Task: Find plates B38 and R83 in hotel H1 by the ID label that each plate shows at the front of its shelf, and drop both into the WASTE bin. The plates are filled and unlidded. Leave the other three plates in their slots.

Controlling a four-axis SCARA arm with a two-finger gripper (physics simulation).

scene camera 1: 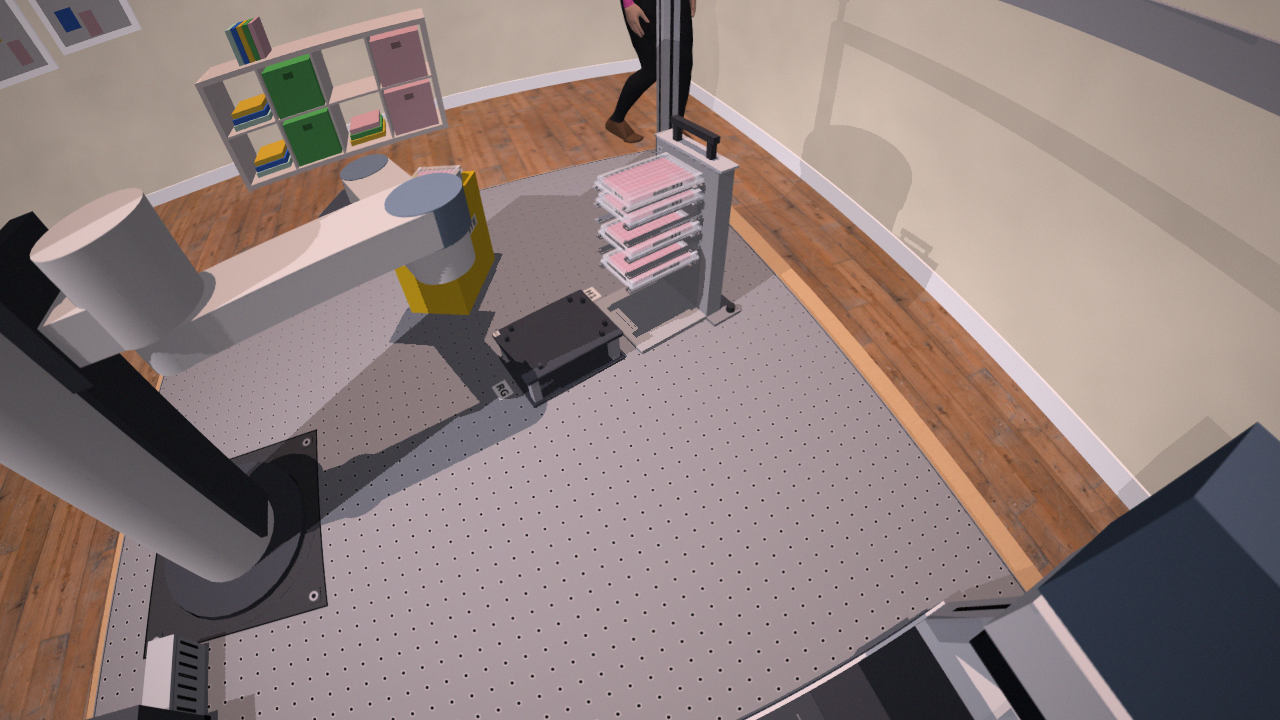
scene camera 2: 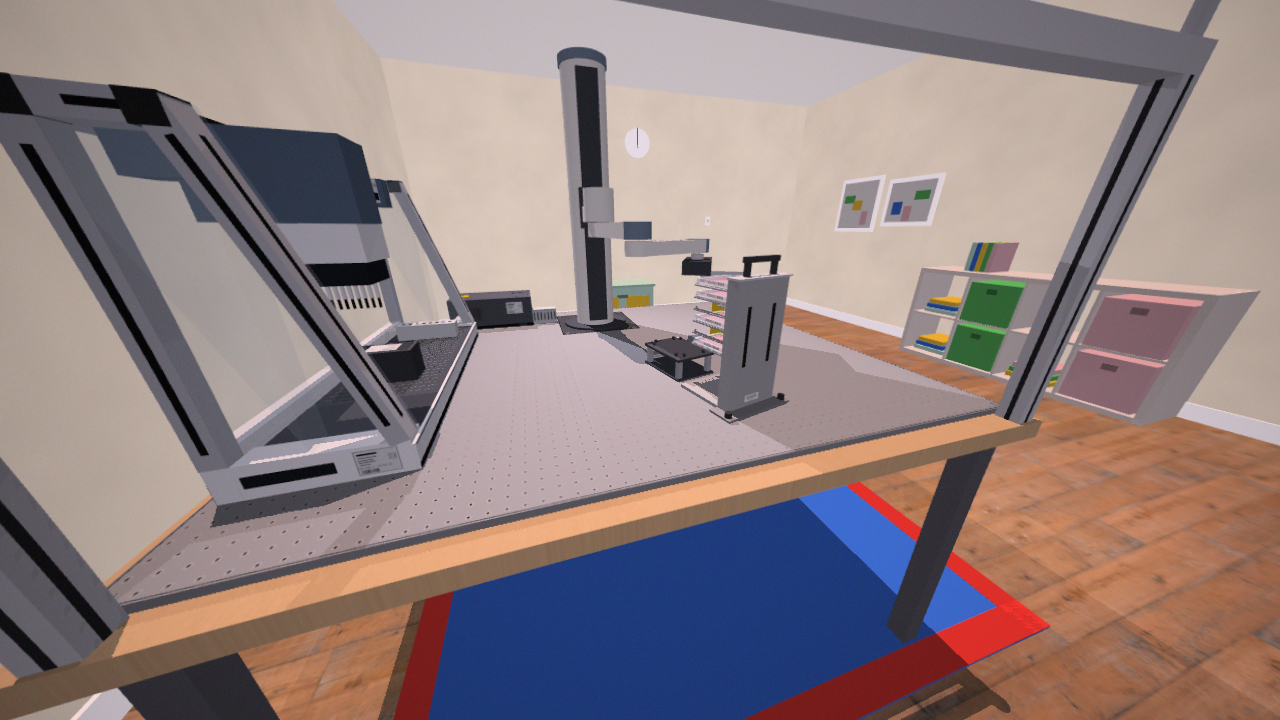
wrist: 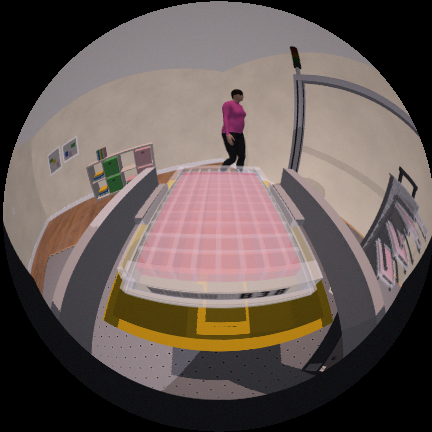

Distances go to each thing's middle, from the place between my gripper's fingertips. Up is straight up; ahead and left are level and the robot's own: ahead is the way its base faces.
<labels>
Right now the plate R83 [scene camera 1: 633,219] is 29 cm ahead of my hand, 25 cm to the right of it and 1 cm above it. Also, from my hand: plate B33 [scene camera 1: 643,182] (29 cm ahead, 25 cm to the right, 3 cm above); then plate B83 [scene camera 1: 613,232] (29 cm ahead, 25 cm to the right, 5 cm below).
</labels>
